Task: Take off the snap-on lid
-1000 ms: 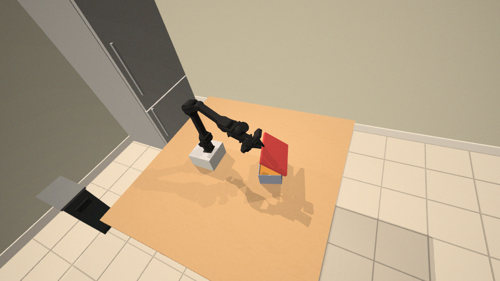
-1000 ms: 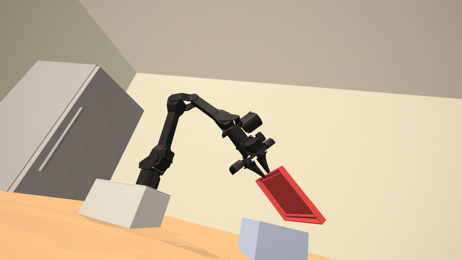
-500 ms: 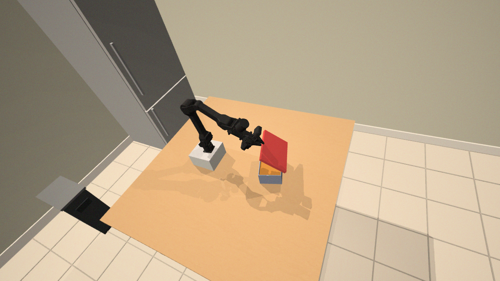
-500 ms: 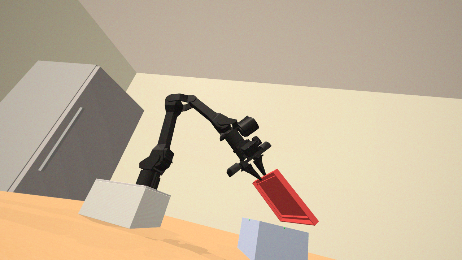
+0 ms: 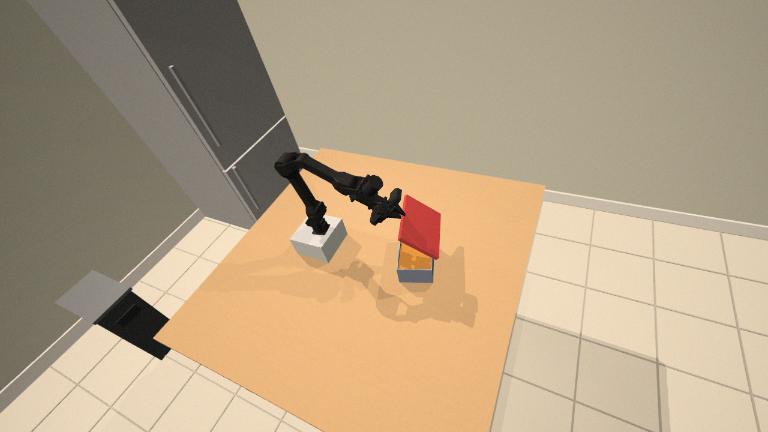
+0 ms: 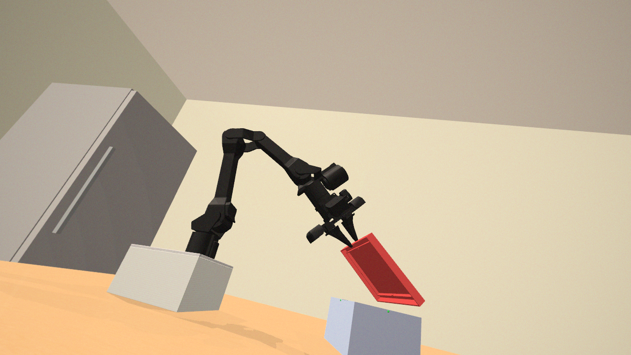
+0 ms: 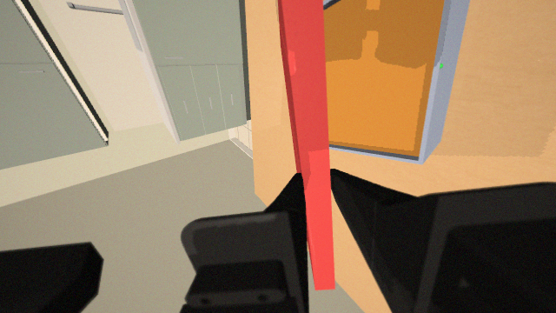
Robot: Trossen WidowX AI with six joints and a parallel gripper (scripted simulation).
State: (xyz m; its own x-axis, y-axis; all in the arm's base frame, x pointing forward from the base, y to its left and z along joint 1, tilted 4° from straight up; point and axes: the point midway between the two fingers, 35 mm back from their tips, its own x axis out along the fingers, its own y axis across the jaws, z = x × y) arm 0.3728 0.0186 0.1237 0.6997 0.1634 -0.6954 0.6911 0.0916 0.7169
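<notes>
My gripper tip is 6 cm short of the red lid, 5 cm above it and 1 cm to the right of it. From my gripper tip the other things lie so: grey storage box: 19 cm below, 5 cm to the right, 5 cm ahead.
</notes>
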